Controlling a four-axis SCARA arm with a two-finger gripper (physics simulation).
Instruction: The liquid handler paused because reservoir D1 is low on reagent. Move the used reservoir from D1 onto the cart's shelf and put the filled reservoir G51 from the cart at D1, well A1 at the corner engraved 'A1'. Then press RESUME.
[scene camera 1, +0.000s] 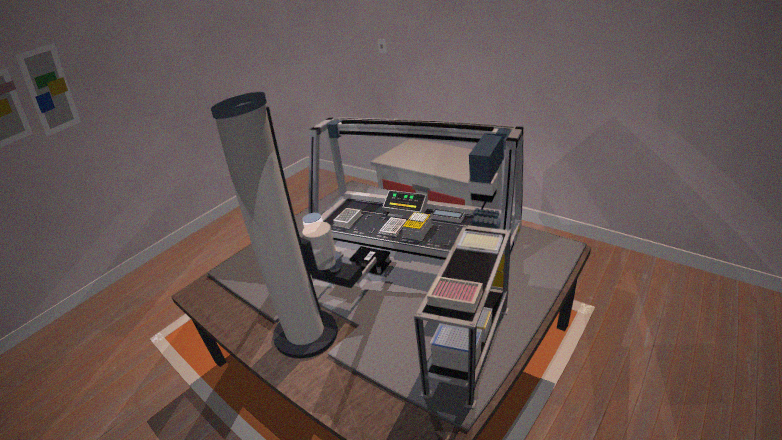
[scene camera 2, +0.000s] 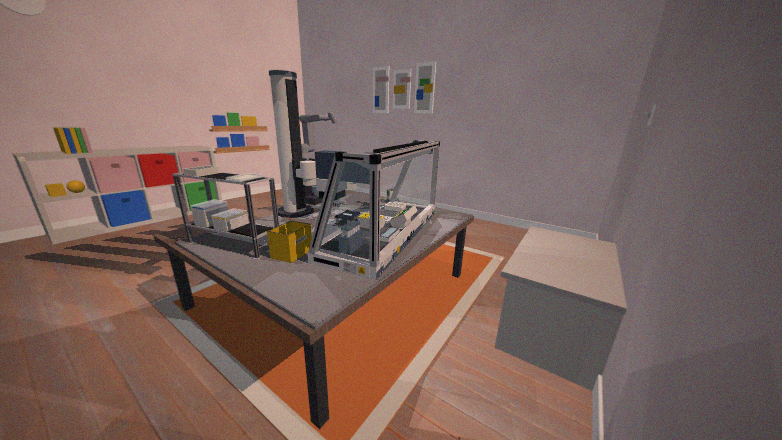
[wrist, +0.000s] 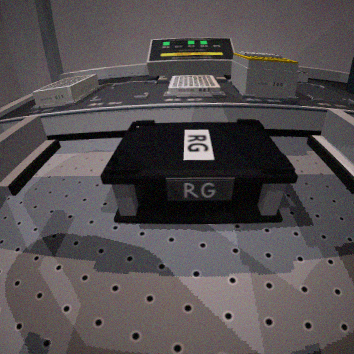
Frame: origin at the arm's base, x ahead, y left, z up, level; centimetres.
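Seen in the pictures: gripper, between the fingertips: (scene camera 1: 357, 255) (scene camera 2: 339, 205) (wrist: 179, 122); arm's base, origin of its link: (scene camera 1: 305, 334) (scene camera 2: 295, 211).
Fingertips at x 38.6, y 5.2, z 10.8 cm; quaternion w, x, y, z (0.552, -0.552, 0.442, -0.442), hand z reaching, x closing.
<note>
Pixels of each thing's top centre, then the offset from my fingertips to it. "spot": a spot on its surface instead.
- marked RG, centre of its top: (wrist: 197, 136) (scene camera 1: 369, 254) (scene camera 2: 347, 213) dx +7.0, dy +0.3, dz -4.0 cm
- cart, centre of its top: (scene camera 1: 469, 267) (scene camera 2: 223, 175) dx -13.8, dy -60.9, dz +26.0 cm
- pink-striped tray, centre of its top: (scene camera 1: 455, 289) (scene camera 2: 202, 167) dx -26.4, dy -64.2, dz +28.6 cm
- cream tray, centre of its top: (scene camera 1: 480, 240) (scene camera 2: 244, 175) dx -1.2, dy -57.7, dz +26.9 cm
- tip box with a yellow rim, centre of its top: (wrist: 261, 53) (scene camera 1: 416, 219) (scene camera 2: 371, 215) dx +32.3, dy -6.9, dz +1.9 cm
- status screen, a spot on its surface: (wrist: 191, 49) (scene camera 1: 403, 202) spot: dx +42.5, dy +8.0, dz +1.8 cm
- yellow bin, centre of its top: (scene camera 2: 289, 227) dx +17.6, dy -49.7, dz +4.0 cm
My gripper (scene camera 1: 360, 257) (wrist: 179, 122) is open and empty, low above the table before the liquid handler. Its fingers stand to the left and right of a black stand marked RG (wrist: 240, 145), apart from it. A pale plate (scene camera 1: 347, 217) (wrist: 67, 91) sits at the deck's left; another pale plate (scene camera 1: 392, 225) (wrist: 194, 84) sits mid-deck. Their labels are too small to read surely, and I cannot tell which is the D1 reservoir. The cart (scene camera 1: 419, 350) (scene camera 2: 249, 218) carries a pink-striped tray (scene camera 1: 454, 291) and a cream tray (scene camera 1: 482, 239) on top; G51 is not readable. The RESUME button is not discernible.
A tip box with a yellow rim (scene camera 1: 416, 225) (wrist: 265, 77) stands right of the middle plate. A status screen (scene camera 1: 404, 201) (wrist: 191, 49) stands behind. The handler's frame (scene camera 1: 314, 169) (scene camera 2: 374, 213) surrounds the deck. The cart's lower shelf holds boxes (scene camera 1: 453, 344). A yellow bin (scene camera 2: 287, 243) stands beside the cart.
</note>
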